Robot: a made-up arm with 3 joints. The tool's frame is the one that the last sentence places.
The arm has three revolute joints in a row. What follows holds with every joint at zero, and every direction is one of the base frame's.
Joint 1 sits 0.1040 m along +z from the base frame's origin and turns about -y.
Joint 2 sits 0.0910 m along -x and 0.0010 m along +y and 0.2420 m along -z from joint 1 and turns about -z.
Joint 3 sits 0.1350 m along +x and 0.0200 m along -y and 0.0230 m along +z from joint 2 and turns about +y.
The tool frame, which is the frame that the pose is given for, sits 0.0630 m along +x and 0.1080 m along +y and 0.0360 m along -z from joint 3; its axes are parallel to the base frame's.
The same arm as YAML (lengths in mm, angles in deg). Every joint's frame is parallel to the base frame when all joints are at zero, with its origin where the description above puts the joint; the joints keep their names.
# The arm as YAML. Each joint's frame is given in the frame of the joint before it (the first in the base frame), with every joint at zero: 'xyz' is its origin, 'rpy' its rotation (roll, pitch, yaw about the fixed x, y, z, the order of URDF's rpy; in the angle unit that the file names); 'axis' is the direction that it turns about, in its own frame. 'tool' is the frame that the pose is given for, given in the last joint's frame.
units:
  length: mm
  angle: deg
joints:
  - name: joint 1
    type: revolute
    origin:
      xyz: [0.0, 0.0, 104.0]
      rpy: [0.0, 0.0, 0.0]
    axis: [0.0, -1.0, 0.0]
  - name: joint 2
    type: revolute
    origin:
      xyz: [-91.0, 1.0, -242.0]
      rpy: [0.0, 0.0, 0.0]
    axis: [0.0, 0.0, -1.0]
  - name: joint 3
    type: revolute
    origin:
      xyz: [135.0, -20.0, 23.0]
      rpy: [0.0, 0.0, 0.0]
    axis: [0.0, 1.0, 0.0]
tool:
  origin:
    xyz: [63.0, 108.0, -36.0]
    rpy: [0.0, 0.0, 0.0]

